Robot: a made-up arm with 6 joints.
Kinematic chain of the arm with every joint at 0, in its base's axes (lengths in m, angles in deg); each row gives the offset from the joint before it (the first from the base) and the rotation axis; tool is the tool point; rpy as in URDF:
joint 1: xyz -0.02 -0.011 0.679 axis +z
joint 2: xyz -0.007 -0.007 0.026 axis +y
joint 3: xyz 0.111 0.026 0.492 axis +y
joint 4: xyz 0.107 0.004 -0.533 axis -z
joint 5: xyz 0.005 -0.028 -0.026 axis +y
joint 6: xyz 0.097 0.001 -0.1 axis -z
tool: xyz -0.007 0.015 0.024 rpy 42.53 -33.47 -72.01
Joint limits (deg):
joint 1: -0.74..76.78
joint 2: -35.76..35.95
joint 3: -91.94..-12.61
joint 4: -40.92..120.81
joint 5: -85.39..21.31
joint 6: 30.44..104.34
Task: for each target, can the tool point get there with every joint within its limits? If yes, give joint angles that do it. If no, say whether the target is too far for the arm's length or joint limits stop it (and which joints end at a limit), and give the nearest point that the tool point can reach.
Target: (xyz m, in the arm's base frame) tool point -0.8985 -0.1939 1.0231
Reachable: no: joint limits stop it (at a limit: joint 1, joint 2, joint 3, joint 4, joint 5) | nearest point -0.0302 0.2592 1.0003 | short by 0.980 m
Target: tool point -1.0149 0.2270 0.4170
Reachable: no: joint limits stop it (at a limit: joint 1, joint 2, joint 3, joint 4) | nearest point -0.0398 0.3307 0.4065 | short by 0.981 m
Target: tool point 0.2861 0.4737 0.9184
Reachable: yes | joints 65.69 6.78 -53.92 95.79 -75.89 52.04
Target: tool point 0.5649 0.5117 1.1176
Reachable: yes | joints 45.21 2.02 -69.52 36.04 2.92 43.25
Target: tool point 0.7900 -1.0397 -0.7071
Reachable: no: too far | nearest point 0.5199 -0.0890 0.3844 | short by 1.473 m
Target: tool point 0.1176 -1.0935 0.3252
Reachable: no: joint limits stop it (at a limit: joint 1, joint 2, joint 3, joint 6) | nearest point 0.2148 -0.1325 0.4630 | short by 0.976 m
